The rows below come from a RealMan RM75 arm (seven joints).
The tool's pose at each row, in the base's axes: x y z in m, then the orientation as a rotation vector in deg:
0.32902 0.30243 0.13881 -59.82 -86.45 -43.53
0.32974 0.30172 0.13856 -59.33 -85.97 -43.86
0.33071 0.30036 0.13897 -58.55 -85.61 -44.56
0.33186 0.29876 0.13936 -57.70 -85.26 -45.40
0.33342 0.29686 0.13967 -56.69 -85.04 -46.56
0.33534 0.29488 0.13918 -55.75 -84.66 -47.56
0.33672 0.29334 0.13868 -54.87 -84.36 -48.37
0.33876 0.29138 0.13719 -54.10 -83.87 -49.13
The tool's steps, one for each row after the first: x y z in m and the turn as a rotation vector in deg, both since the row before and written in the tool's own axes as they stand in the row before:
-0.00040 0.00039 -0.00088 0.06 0.68 -0.14
0.00012 0.00030 -0.00169 0.00 0.80 -0.53
0.00007 0.00037 -0.00197 -0.05 0.86 -0.64
-0.00004 0.00062 -0.00240 -0.15 0.89 -0.96
-0.00082 0.00095 -0.00250 -0.11 0.95 -0.76
-0.00073 0.00063 -0.00189 -0.02 0.81 -0.68
-0.00177 0.00106 -0.00244 -0.08 0.89 -0.51

